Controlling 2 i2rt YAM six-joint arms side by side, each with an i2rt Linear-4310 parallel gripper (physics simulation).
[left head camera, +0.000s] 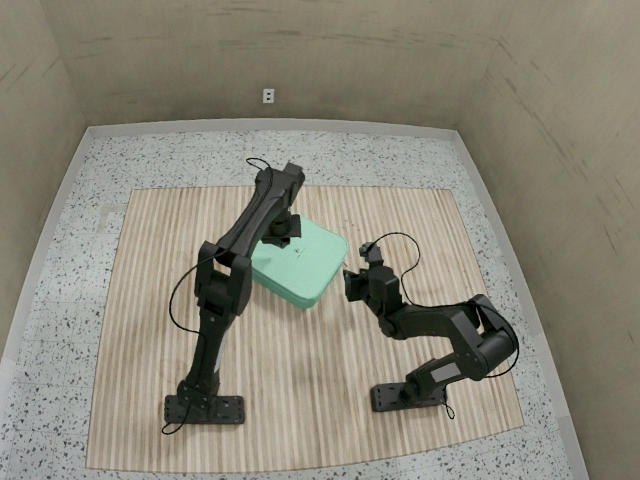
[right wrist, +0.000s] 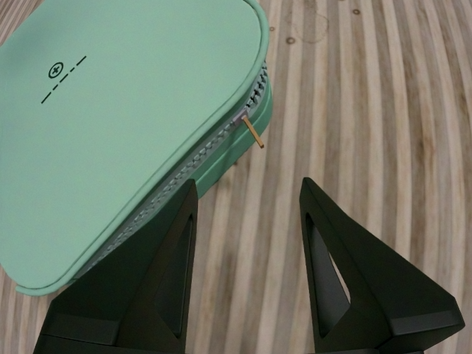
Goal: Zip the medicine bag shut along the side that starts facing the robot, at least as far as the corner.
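Observation:
The mint-green medicine bag point(left head camera: 315, 258) point(right wrist: 135, 95) lies turned on the table. In the right wrist view its zipper runs along the side. The slider point(right wrist: 240, 118) sits near the rounded corner, and its orange pull tab point(right wrist: 254, 132) sticks out. The teeth are closed from the near corner up to the slider; beyond it, around the curve, a dark gap shows. My right gripper point(left head camera: 346, 285) point(right wrist: 248, 187) is open and empty, beside the bag and apart from the pull tab. My left gripper is shut, over the bag's upper left part; its fingertips are hidden beneath the wrist in the left head camera.
The striped wooden table top point(left head camera: 289, 408) lies under both arms. The left arm point(left head camera: 222, 289) reaches over the bag's left edge, and the right arm point(left head camera: 429, 320) bends in from the right. Walls stand around the speckled floor point(left head camera: 170, 155).

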